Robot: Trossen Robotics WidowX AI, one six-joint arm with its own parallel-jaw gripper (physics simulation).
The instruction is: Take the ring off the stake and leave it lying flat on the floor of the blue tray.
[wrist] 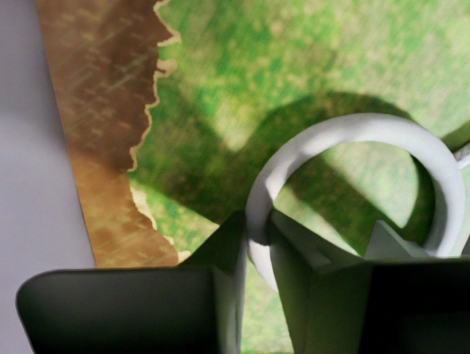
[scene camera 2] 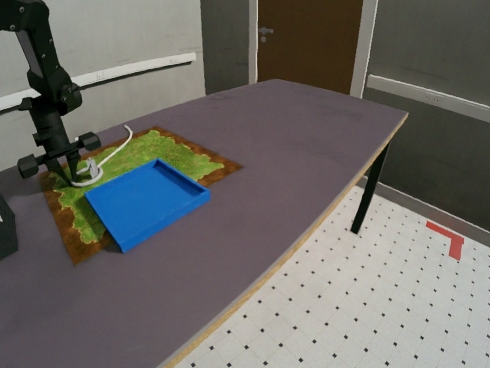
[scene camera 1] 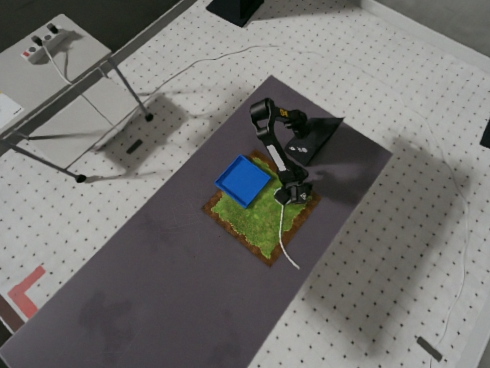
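Where they show: gripper, fingertip midpoint: (wrist: 255,220) (scene camera 2: 73,184) (scene camera 1: 288,190); arm's base, link origin: (scene camera 1: 303,134).
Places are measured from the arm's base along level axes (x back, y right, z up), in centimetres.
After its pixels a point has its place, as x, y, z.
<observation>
The white ring (scene camera 2: 93,183) @(-27.5, -2.7, -9.5) (wrist: 370,127) @(-28.3, -10.9, -8.8) is around the light grey stake (scene camera 2: 92,168) @(-28.8, -2.6, -6.0) (wrist: 387,242) @(-29.0, -6.5, -8.6), low over the green mat; whether it touches the mat is hard to tell. My gripper (scene camera 1: 285,196) @(-24.1, -7.5, -9.8) (scene camera 2: 73,183) @(-24.1, -7.5, -9.8) (wrist: 255,220) @(-24.1, -7.5, -9.8) points down and is shut on the ring's near-left side in the wrist view, one finger inside the ring and one outside. The stake's lower part is hidden behind a finger in the wrist view. The blue tray (scene camera 1: 243,181) @(-32.0, 12.6, -9.2) (scene camera 2: 150,200) @(-32.5, 14.9, -9.2) sits beside the ring, partly over the mat, with its floor bare.
A white cord (scene camera 1: 281,235) @(-44.1, -15.4, -9.8) (scene camera 2: 117,148) @(-41.4, -14.8, -9.9) (wrist: 464,156) runs from near the stake across the mat. The green and brown mat (scene camera 1: 255,220) @(-44.7, -2.0, -9.8) (scene camera 2: 150,142) @(-49.3, -8.5, -9.8) (wrist: 300,45) @(-26.5, -13.8, -9.8) lies on the purple-grey table (scene camera 1: 150,260) @(-83.6, 27.1, -9.9) (scene camera 2: 280,150) @(-66.1, 24.9, -9.8). The arm's black base (scene camera 1: 312,142) @(-5.8, -5.6, 6.9) stands behind the mat.
</observation>
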